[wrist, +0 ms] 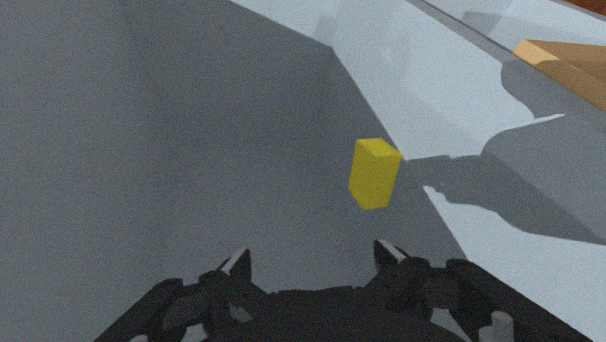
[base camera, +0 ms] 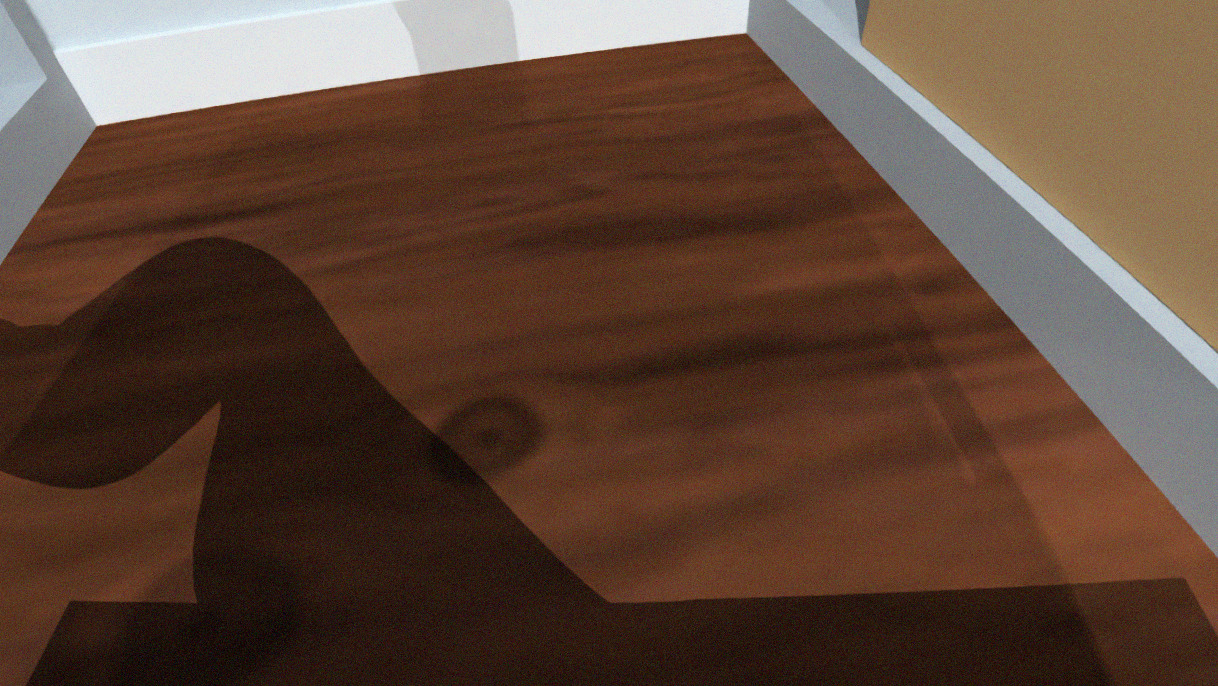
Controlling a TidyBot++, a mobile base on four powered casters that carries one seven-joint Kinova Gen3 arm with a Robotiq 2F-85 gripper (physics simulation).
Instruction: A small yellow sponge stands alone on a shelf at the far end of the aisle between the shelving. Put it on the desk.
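Frame: origin at the arm's base, x up, y back, z right, level; metres.
Where they show: gripper, fingertip midpoint: point(wrist: 312, 258).
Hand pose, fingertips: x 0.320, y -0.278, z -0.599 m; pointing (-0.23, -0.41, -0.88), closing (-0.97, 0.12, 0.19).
Note:
Each offset is from my fingertips to the top centre of the thing. "spot": to the spot under its first point. Level surfaces: height alone.
The small yellow sponge {dz -0.151, dx -0.138, dy -0.123 m} point(wrist: 374, 175) is a block on the grey shelf surface point(wrist: 240, 200) in the wrist view, right of the middle, close to the edge between shaded and lit surface. My gripper point(wrist: 312, 258) is open, its two black fingertips wide apart at the bottom of the wrist view. Nothing is between them. The sponge is beyond the fingertips, nearer the right one, and apart from them. The sponge, the gripper and the desk do not show in the base camera view.
In the base camera view a wooden floor {dx -0.716 m} point(base camera: 681, 298) runs to a white board point(base camera: 255, 68), with a grey edge point(base camera: 1005, 221) and a tan panel {spot: dz +0.901, dx -0.583, dy -0.202 m} point(base camera: 1082, 127) at right. Dark shadows lie across the floor. A light wooden piece {spot: dz +0.033, dx -0.399, dy -0.176 m} point(wrist: 575, 60) shows at upper right in the wrist view.

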